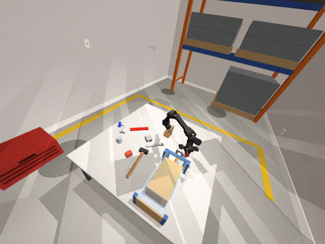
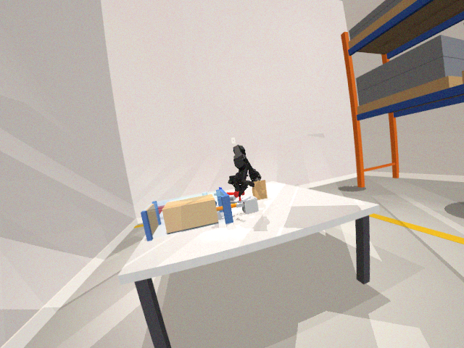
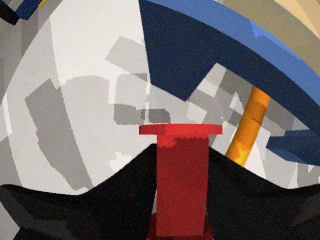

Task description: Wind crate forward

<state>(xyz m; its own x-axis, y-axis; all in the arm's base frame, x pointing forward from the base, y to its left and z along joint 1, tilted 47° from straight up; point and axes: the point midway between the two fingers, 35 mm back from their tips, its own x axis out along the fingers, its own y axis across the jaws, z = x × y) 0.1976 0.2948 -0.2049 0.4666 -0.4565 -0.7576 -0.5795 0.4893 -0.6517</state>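
Right now the red-knobbed winch handle is 4 cm to the right of my gripper tip, 4 cm behind it and 3 cm below it. The rest, counted from my gripper tip: grey hand winch: 10 cm to the right, 10 cm below, 9 cm behind; then red knob: 1 cm to the right, 1 cm behind; then frame: 8 cm ahead, 6 cm to the right, 3 cm below.
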